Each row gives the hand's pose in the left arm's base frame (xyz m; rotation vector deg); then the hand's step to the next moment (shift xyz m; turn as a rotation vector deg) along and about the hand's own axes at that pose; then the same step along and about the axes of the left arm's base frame.
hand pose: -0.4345 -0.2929 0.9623 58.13 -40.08 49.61
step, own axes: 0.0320 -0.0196 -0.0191 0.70 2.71 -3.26
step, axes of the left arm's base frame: 0.0346 0.0214 0.0110 -1.68 3.92 0.50
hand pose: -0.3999 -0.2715 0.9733 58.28 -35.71 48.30
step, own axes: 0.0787 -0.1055 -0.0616 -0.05 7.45 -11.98
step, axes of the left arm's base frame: 0.1351 0.0518 -0.0134 -5.48 12.93 -1.38
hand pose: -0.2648 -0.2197 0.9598 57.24 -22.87 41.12
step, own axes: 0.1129 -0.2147 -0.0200 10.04 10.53 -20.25
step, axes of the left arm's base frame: 0.2313 -0.0156 -0.0741 -0.63 24.80 2.54
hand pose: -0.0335 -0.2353 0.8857 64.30 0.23 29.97
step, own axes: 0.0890 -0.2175 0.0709 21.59 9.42 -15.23
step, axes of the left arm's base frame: 0.1832 -0.0960 -0.1322 11.28 24.77 6.78
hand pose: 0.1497 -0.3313 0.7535 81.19 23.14 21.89
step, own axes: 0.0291 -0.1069 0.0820 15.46 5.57 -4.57
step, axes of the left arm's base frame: 0.0670 -0.0693 -0.0985 11.18 12.11 4.38
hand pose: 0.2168 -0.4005 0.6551 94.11 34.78 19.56
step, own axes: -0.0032 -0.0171 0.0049 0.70 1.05 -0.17
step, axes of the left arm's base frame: -0.0032 -0.0046 -0.0172 0.68 0.46 0.97
